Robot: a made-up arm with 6 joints. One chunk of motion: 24 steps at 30 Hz.
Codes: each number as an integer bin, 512 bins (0 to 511) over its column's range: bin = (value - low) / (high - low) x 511, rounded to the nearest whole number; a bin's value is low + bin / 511 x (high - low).
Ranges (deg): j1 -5..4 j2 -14..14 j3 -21..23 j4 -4..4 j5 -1..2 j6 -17..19
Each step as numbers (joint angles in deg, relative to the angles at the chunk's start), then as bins.
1 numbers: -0.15 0.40 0.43 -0.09 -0.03 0.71
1 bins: 275 263 249 250 165 251
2 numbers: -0.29 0.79 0.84 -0.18 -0.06 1.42
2 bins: 267 270 254 244 160 261
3 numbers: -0.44 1.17 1.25 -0.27 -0.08 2.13
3 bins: 259 277 258 238 157 272
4 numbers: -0.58 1.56 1.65 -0.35 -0.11 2.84
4 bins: 251 284 263 233 152 282
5 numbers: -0.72 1.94 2.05 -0.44 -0.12 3.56
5 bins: 243 291 268 227 150 292
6 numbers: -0.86 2.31 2.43 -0.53 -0.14 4.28
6 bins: 235 298 272 222 146 302
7 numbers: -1.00 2.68 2.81 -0.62 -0.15 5.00
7 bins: 227 304 277 216 145 312
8 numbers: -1.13 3.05 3.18 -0.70 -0.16 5.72
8 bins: 220 311 281 211 143 322
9 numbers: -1.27 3.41 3.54 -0.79 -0.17 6.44
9 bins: 212 318 285 205 141 333
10 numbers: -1.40 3.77 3.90 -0.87 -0.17 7.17
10 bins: 204 324 289 200 141 343
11 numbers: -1.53 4.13 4.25 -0.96 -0.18 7.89
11 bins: 197 331 293 194 140 353
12 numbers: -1.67 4.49 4.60 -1.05 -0.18 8.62
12 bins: 189 337 297 188 140 364
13 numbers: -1.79 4.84 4.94 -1.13 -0.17 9.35
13 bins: 182 344 301 183 141 374
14 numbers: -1.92 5.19 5.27 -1.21 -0.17 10.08
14 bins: 175 350 305 178 141 384
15 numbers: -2.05 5.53 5.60 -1.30 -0.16 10.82
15 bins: 167 356 309 172 143 395
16 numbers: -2.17 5.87 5.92 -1.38 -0.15 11.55
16 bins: 161 363 313 167 145 405
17 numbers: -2.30 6.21 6.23 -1.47 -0.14 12.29
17 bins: 153 369 316 162 146 416
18 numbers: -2.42 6.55 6.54 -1.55 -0.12 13.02
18 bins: 146 375 320 156 150 426
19 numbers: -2.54 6.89 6.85 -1.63 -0.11 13.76
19 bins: 140 381 323 151 152 437
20 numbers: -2.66 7.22 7.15 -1.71 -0.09 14.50
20 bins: 133 387 327 146 155 447
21 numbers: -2.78 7.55 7.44 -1.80 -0.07 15.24
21 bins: 126 393 330 141 158 458
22 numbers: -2.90 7.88 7.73 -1.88 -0.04 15.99
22 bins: 119 399 334 135 164 468
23 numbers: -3.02 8.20 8.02 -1.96 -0.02 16.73
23 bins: 112 405 337 130 167 479
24 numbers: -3.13 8.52 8.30 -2.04 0.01 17.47
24 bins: 106 411 340 125 172 489
